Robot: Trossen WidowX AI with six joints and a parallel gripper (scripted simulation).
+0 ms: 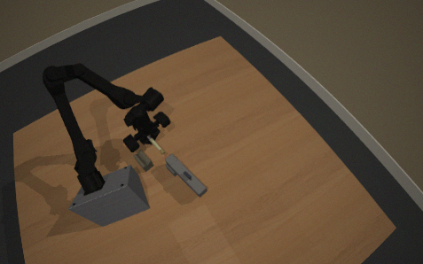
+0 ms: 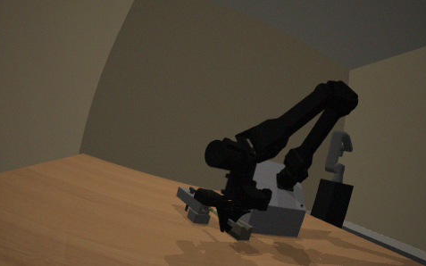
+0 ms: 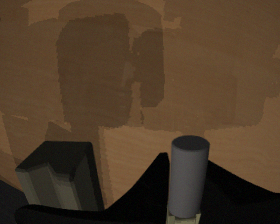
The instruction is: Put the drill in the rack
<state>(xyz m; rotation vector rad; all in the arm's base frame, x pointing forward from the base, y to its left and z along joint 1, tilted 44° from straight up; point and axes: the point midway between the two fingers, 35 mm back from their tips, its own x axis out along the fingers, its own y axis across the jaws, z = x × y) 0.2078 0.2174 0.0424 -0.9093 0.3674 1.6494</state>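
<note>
My gripper tip is now 40 mm to the left of the cylindrical drill, 30 mm below it and 10 mm short of it. Round my gripper tip: long grey block 190 mm to the right, 80 mm ahead, 10 mm above; blue key 210 mm to the right, 80 mm ahead, 30 mm above; olive-grey rack 60 mm to the right, 60 mm behind, 10 mm below.
</note>
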